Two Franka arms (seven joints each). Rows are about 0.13 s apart.
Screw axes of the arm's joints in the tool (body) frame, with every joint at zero. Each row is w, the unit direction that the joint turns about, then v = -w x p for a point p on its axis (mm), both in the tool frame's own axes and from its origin. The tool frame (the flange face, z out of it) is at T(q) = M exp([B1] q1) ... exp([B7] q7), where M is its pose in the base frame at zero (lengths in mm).
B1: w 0 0 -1 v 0 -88 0
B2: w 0 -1 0 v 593 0 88
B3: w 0 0 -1 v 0 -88 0
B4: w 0 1 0 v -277 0 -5.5
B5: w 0 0 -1 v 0 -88 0
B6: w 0 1 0 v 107 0 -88
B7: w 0 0 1 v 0 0 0
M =
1 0 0 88
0 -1 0 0
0 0 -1 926
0 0 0 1
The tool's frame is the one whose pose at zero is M.
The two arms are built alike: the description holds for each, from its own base.
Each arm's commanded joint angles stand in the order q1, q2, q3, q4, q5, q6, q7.
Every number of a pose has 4 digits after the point.
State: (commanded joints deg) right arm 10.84 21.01 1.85 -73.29 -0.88 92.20 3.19; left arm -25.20 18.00 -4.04 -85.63 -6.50 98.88 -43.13
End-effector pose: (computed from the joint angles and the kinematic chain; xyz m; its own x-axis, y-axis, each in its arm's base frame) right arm 0.6484 0.1404 0.5418 0.9858 0.1638 -0.0362 0.1641 -0.9864 0.0058; left arm 0.5627 -0.3206 0.4850 0.9543 0.2581 -0.1509 0.2666 -0.9630 0.0391
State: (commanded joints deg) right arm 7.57 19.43 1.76 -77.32 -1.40 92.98 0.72; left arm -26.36 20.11 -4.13 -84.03 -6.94 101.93 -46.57
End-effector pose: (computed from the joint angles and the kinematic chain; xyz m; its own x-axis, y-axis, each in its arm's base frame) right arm 0.6469 0.1006 0.5279 0.9866 0.1496 -0.0654 0.1508 -0.9884 0.0149; left arm 0.5689 -0.3395 0.4786 0.9450 0.3000 -0.1303 0.3104 -0.9481 0.0685
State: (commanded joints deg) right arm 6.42 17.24 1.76 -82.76 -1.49 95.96 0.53; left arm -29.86 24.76 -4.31 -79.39 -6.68 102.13 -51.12
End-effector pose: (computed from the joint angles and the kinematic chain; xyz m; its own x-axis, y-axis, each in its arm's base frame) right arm 0.6393 0.0868 0.5121 0.9884 0.1347 -0.0702 0.1362 -0.9905 0.0172; left arm 0.5652 -0.3852 0.4630 0.9392 0.3159 -0.1349 0.3262 -0.9433 0.0621
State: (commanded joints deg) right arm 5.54 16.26 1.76 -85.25 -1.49 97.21 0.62; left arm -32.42 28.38 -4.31 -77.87 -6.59 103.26 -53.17
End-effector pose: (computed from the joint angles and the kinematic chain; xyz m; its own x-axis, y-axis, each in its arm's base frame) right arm 0.6355 0.0766 0.5043 0.9901 0.1186 -0.0747 0.1203 -0.9926 0.0177; left arm 0.5587 -0.4166 0.4338 0.9384 0.3120 -0.1485 0.3215 -0.9459 0.0446
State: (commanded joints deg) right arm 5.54 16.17 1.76 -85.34 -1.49 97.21 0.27; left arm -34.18 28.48 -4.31 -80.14 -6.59 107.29 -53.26
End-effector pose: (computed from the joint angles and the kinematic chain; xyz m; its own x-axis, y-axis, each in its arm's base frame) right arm 0.6351 0.0766 0.5045 0.9894 0.1247 -0.0748 0.1263 -0.9918 0.0173; left arm 0.5476 -0.4345 0.4195 0.9479 0.2907 -0.1307 0.3009 -0.9514 0.0662
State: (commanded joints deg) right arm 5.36 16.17 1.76 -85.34 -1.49 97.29 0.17; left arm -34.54 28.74 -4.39 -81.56 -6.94 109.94 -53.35
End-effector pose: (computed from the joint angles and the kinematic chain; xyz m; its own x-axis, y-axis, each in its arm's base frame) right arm 0.6355 0.0746 0.5046 0.9896 0.1234 -0.0734 0.1249 -0.9920 0.0171; left arm 0.5454 -0.4395 0.4086 0.9485 0.2908 -0.1255 0.3020 -0.9497 0.0823
